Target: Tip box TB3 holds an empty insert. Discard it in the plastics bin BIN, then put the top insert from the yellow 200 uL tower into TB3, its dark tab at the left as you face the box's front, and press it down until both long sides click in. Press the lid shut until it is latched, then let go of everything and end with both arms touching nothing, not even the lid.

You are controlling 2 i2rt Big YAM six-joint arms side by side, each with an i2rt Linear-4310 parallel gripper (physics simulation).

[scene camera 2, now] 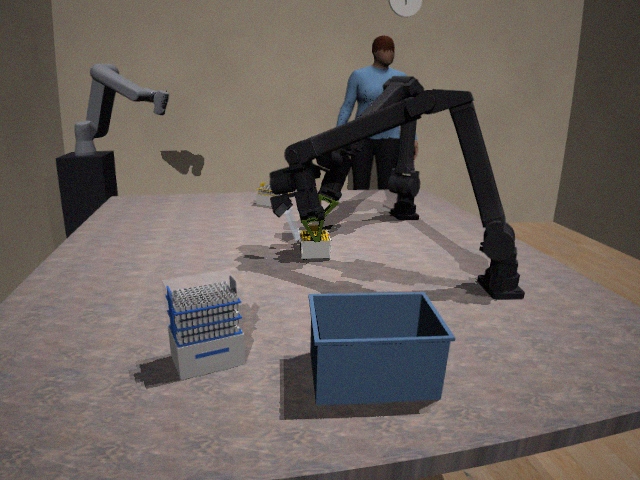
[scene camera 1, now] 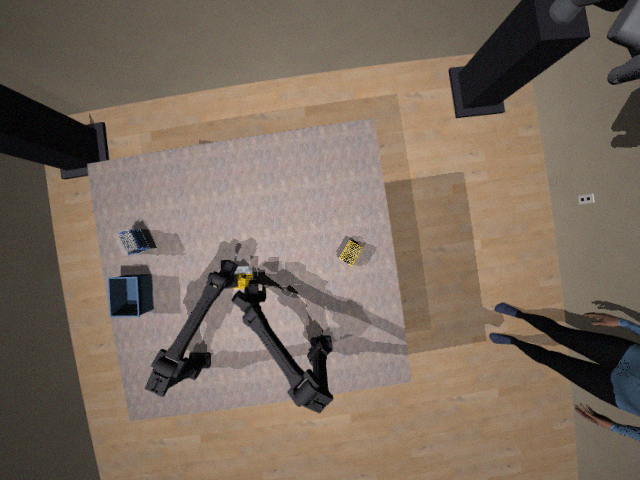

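Where they show: left gripper, fingertip midpoint: (scene camera 2: 317,241); left arm's base, link origin: (scene camera 2: 499,289) (scene camera 1: 200,359); right arm's base, link origin: (scene camera 2: 404,215) (scene camera 1: 321,344).
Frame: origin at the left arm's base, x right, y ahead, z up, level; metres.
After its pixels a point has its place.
Tip box TB3 (scene camera 2: 315,250) {x 0.201, y 0.474, z 0.030 m} stands on the table with a yellow insert (scene camera 1: 242,281) {x 0.265, y 0.473, z 0.054 m} (scene camera 2: 308,236) {x 0.258, y 0.494, z 0.053 m} in its top; whether both long sides are clicked in cannot be told. Its clear lid (scene camera 1: 243,269) {x 0.298, y 0.552, z 0.144 m} (scene camera 2: 292,224) {x 0.202, y 0.541, z 0.107 m} stands open. My left gripper (scene camera 2: 316,238) {x 0.204, y 0.470, z 0.055 m} is shut and empty, its fingertips down at the insert's top. My right gripper (scene camera 2: 326,210) {x 0.353, y 0.459, z 0.084 m} is partly open at the far side of the box in scene camera 2; its tips are partly hidden behind the left fingers. The yellow tower (scene camera 1: 351,252) (scene camera 2: 264,199) stands apart. The blue bin BIN (scene camera 1: 133,297) {x -0.394, y 0.360, z 0.002 m} (scene camera 2: 379,372) {x -0.435, y 0.394, z 0.059 m} stands open.
A tower with blue-edged inserts (scene camera 1: 135,241) {x -0.271, y 0.690, z 0.142 m} (scene camera 2: 206,320) {x -0.355, y 0.672, z 0.105 m} stands beside the bin. Both arms reach over the table (scene camera 1: 248,180) {x 0.278, y 1.042, z 0.000 m} (scene camera 2: 129,232) {x 0.443, y 1.112, z 0.000 m} and come close together above TB3. A person (scene camera 2: 379,98) stands behind the table in scene camera 2.
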